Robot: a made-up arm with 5 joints.
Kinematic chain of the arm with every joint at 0, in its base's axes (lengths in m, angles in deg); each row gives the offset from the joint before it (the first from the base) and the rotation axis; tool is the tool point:
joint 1: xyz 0 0 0.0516 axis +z
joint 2: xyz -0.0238 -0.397 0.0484 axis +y
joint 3: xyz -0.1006 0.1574 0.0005 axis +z
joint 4: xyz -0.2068 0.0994 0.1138 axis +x
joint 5: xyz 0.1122 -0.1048 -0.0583 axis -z
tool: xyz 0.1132 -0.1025 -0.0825
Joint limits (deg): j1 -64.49..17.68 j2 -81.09..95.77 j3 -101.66..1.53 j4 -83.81..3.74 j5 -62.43..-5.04
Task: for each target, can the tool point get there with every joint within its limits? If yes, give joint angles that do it. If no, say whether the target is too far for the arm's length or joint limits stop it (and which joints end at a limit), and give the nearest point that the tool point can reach.
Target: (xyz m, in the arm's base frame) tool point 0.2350 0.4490 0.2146
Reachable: no: joint limits stop it (at a limit: joint 1, joint 2, joint 3, joint 5) | nearest point 0.3369 -0.1558 0.2518 | short by 0.614 m
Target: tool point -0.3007 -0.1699 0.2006
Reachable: yes | joints -34.01 27.54 -78.31 -20.46 -31.55
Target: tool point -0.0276 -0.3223 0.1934
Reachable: yes | joints 1.93 24.58 -7.05 -40.79 -40.63
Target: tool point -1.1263 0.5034 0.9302
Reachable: no: too far | nearest point -0.3790 0.1142 0.3199 | short by 1.040 m
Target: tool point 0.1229 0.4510 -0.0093
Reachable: no: joint limits stop it (at a limit: joint 1, joint 3, joint 5) | nearest point -0.3443 0.1681 0.0086 | short by 0.546 m
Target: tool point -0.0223 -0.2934 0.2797
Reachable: yes | joints -6.51 70.54 -90.07 -55.15 -54.65
